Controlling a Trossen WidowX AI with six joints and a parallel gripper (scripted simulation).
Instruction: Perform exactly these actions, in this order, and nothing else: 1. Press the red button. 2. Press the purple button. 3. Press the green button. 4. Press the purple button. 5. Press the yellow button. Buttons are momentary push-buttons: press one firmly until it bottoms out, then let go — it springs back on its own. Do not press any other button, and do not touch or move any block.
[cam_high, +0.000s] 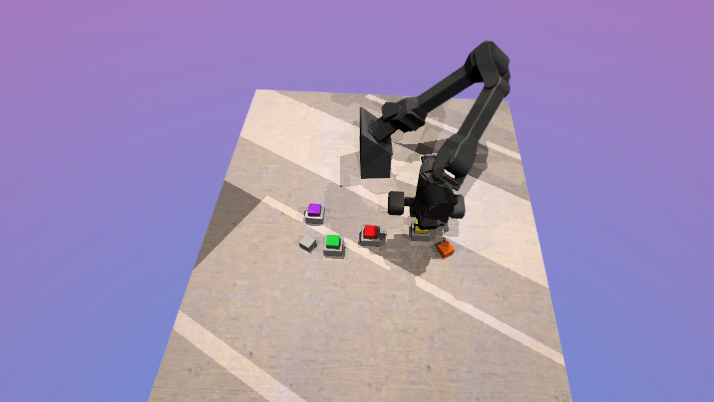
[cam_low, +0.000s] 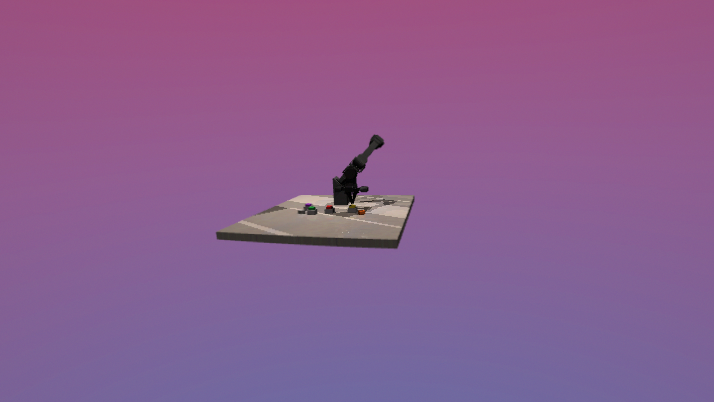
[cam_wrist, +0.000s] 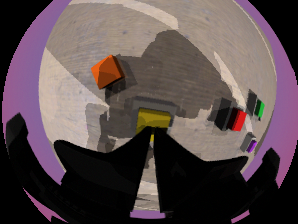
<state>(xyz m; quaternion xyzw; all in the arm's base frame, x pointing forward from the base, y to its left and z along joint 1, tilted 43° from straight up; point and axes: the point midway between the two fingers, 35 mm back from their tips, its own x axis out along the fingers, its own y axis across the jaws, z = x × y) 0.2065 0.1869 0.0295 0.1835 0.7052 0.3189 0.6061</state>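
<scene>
Right now the orange block is 7 cm to the left of my gripper tip, 4 cm below it and 4 cm ahead of it. From my gripper tip the other things lie so: red button: 13 cm to the right, 4 cm ahead, 1 cm below; yellow button: 1 cm below; green button: 22 cm to the right, 9 cm ahead, 1 cm below.
</scene>
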